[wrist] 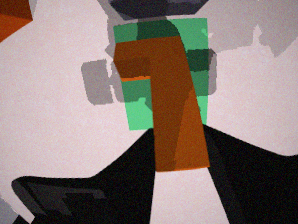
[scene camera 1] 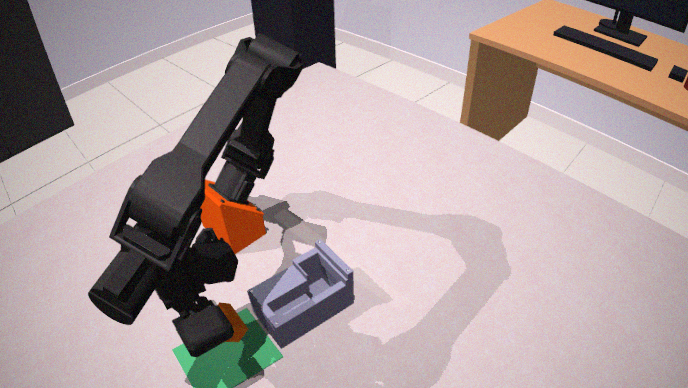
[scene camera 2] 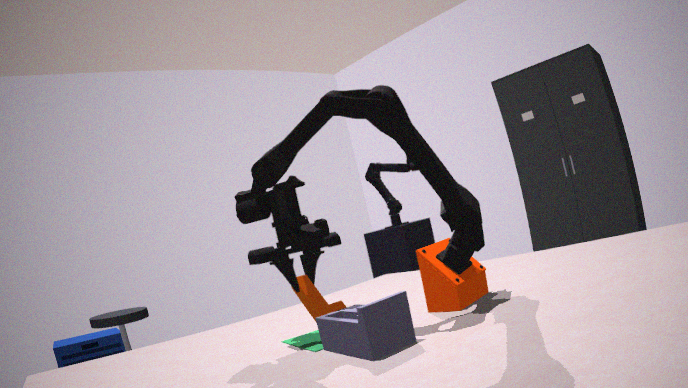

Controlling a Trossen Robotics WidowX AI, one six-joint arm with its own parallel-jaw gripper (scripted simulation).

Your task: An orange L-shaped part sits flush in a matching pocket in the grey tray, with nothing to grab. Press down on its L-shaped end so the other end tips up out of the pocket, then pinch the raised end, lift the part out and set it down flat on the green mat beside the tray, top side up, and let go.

Labels:
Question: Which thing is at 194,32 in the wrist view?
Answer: A green mat.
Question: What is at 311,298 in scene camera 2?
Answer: An orange L-shaped part.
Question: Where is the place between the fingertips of my gripper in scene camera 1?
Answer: At 197,326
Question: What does my gripper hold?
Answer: An orange L-shaped part.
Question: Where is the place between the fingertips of my gripper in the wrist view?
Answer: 176,131

